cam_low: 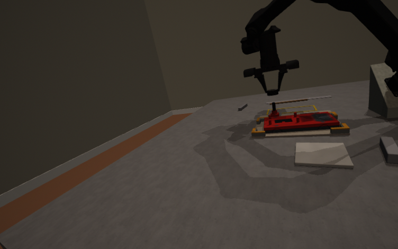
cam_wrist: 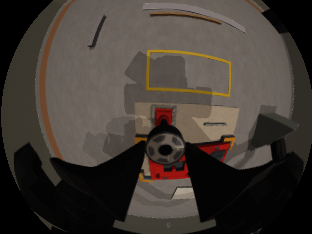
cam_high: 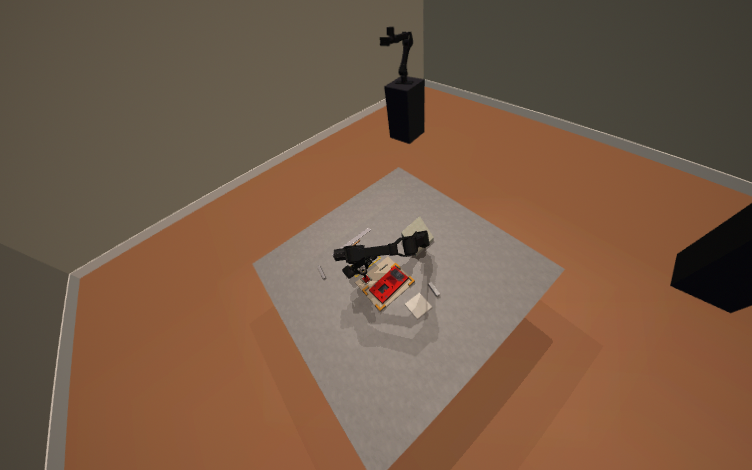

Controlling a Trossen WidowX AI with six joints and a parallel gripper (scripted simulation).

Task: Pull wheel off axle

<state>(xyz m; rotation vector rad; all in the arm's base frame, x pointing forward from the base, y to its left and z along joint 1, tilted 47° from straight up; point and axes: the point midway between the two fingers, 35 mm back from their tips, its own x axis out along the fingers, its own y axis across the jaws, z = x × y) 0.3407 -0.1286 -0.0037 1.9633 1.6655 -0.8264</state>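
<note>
My gripper tip is now 70 mm above the upright axle. From my gripper tip the other things lie so: wheel right at my gripper tip; flat pale tile 60 mm behind, 320 mm to the left, 100 mm below; long white bar 140 mm behind, 260 mm to the right, 100 mm below.
</note>
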